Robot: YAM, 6 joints.
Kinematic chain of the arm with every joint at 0, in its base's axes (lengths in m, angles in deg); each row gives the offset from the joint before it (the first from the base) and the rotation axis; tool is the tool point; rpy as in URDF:
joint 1: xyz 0 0 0.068 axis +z
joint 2: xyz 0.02 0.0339 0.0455 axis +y
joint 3: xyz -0.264 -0.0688 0 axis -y
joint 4: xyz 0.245 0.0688 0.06 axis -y
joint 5: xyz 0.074 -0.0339 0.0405 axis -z
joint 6: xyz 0.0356 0 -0.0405 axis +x
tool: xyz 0 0 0 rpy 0 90 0
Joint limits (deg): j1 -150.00..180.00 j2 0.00..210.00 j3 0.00..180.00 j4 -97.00..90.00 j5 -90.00..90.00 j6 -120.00..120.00
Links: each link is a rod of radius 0.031 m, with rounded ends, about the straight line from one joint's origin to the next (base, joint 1, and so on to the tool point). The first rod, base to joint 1, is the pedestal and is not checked.
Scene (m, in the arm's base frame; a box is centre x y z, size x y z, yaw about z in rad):
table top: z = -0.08
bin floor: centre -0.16 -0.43 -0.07 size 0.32 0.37 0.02 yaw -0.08
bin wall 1: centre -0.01 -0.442 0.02 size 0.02 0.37 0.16 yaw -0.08
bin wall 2: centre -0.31 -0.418 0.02 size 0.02 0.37 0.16 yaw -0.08
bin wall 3: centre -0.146 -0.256 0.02 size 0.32 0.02 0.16 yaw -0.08
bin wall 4: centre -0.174 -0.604 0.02 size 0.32 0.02 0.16 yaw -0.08
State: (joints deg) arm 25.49 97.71 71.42 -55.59 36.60 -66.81
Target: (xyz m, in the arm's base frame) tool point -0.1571 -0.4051 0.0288
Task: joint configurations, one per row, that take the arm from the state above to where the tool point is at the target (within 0.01 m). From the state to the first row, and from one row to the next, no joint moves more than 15 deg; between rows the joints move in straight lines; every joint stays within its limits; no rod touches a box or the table.
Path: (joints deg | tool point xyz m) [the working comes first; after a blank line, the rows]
Joints at the target: -108.09 141.07 90.81 -36.48 41.42 -66.81
Straight joint move there: touches bin wall 1.

1: 10.66 100.14 73.78 -53.95 37.29 -66.81 | 0.3282 0.0398 0.2175
2: -4.18 102.57 76.13 -52.31 37.98 -66.81 | 0.3409 -0.0469 0.2157
3: -19.01 105.00 78.49 -50.66 38.66 -66.81 | 0.3302 -0.1373 0.2136
4: -33.84 107.43 80.85 -49.02 39.35 -66.81 | 0.2950 -0.2249 0.2111
5: -48.67 109.87 83.21 -47.38 40.04 -66.81 | 0.2360 -0.3031 0.2081
6: -63.51 112.30 85.56 -45.74 40.73 -66.81 | 0.1560 -0.3651 0.2048
7: -78.34 114.73 87.92 -44.10 41.42 -66.81 | 0.0596 -0.4054 0.2012
8: -93.17 117.16 90.28 -42.46 42.11 -66.81 | -0.0471 -0.4196 0.1972
9: -108.01 119.59 92.64 -40.81 42.79 -66.81 | -0.1571 -0.4051 0.1928
10: -108.05 130.33 91.72 -38.65 42.11 -66.81 | -0.1596 -0.4127 0.1108
11: -108.09 141.07 90.81 -36.48 41.42 -66.81 | -0.1571 -0.4051 0.0288

